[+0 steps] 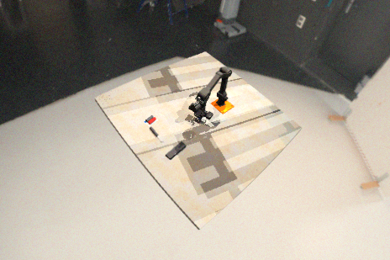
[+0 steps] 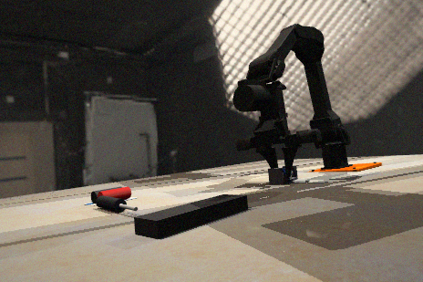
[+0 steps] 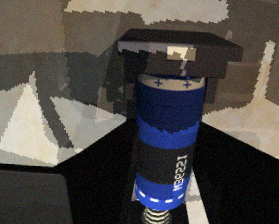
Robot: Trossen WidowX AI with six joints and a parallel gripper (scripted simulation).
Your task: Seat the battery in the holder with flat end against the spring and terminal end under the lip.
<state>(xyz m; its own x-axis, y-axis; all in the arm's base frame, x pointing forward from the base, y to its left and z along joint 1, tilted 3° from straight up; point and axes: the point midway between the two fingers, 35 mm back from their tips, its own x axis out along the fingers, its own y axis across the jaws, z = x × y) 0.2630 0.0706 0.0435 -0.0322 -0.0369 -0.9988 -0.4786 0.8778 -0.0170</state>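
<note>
Right now my gripper tip is 10 mm below the battery. Also, from my gripper tip: long dark bar: 310 mm ahead, 190 mm to the left, 10 mm above; black-handled screwdriver: 370 mm ahead, 10 mm to the left.
</note>
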